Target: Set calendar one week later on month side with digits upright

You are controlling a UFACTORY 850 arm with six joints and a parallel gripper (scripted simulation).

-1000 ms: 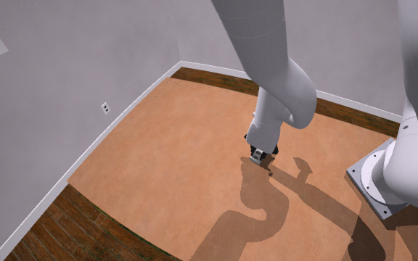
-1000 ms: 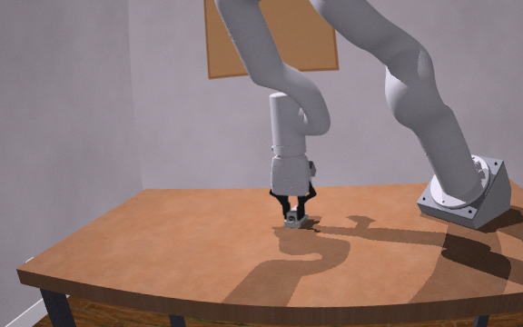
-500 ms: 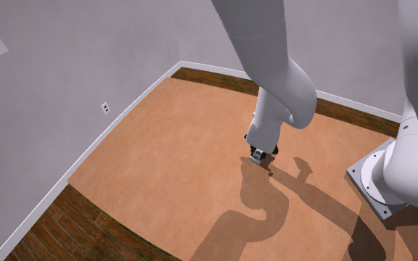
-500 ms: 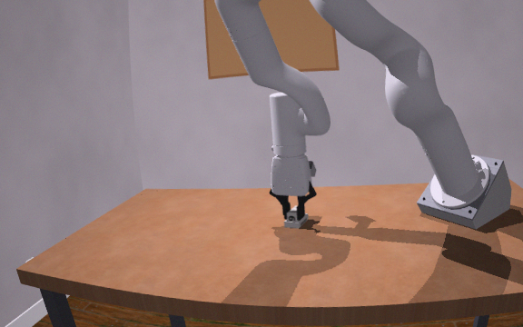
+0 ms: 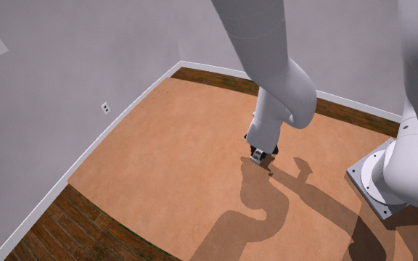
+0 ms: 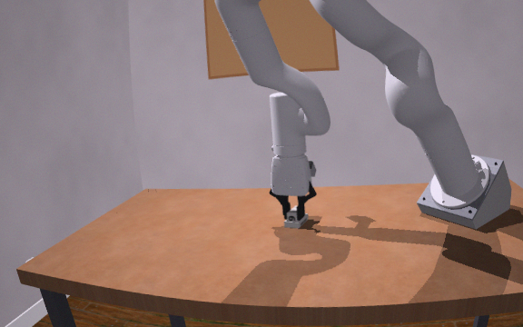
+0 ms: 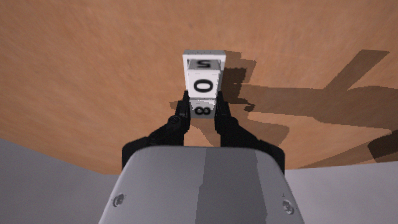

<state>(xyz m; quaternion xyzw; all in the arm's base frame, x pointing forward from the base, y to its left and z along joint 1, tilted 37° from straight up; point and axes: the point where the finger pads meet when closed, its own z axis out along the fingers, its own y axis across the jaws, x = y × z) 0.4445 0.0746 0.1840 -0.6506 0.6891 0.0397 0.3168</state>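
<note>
The white calendar tray lies 20 mm to the right of my hand and 30 mm below it.
</note>
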